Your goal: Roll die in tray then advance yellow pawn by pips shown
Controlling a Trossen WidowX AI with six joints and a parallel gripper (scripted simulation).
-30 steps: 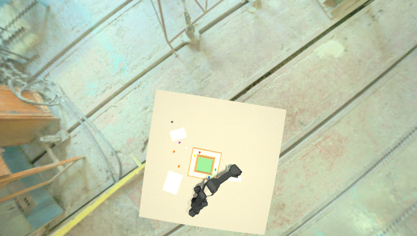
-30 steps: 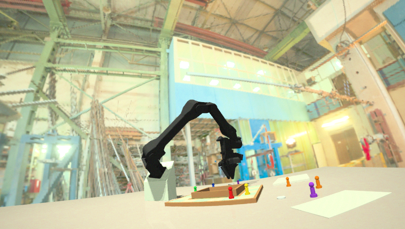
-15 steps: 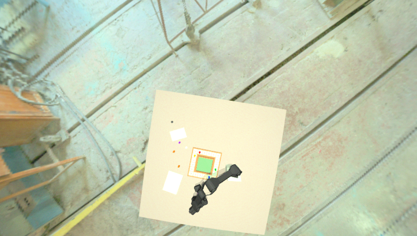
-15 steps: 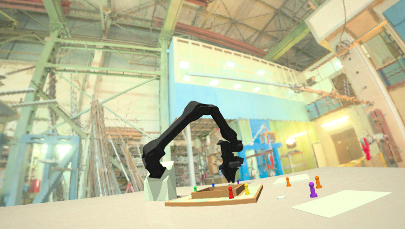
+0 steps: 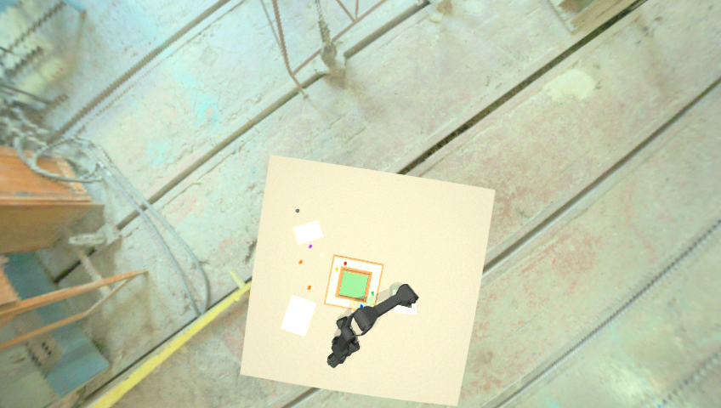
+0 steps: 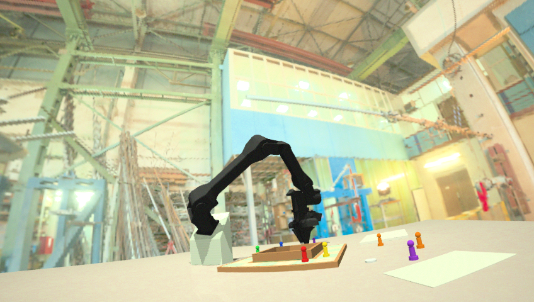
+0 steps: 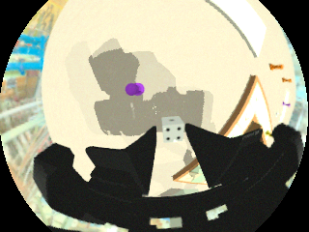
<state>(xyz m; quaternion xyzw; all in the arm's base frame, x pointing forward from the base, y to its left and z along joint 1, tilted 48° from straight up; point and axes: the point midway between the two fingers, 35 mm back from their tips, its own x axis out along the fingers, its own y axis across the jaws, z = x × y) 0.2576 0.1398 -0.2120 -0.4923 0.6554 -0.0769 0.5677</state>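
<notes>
Right now my gripper tip is 310 mm to the left of the yellow pawn, 130 mm short of it and 20 mm below it. Also, from my gripper tip: white die right at my gripper tip; green pawn 220 mm to the right, 90 mm behind, 20 mm above; blue pawn 130 mm to the right, 50 mm behind, 20 mm above.
</notes>
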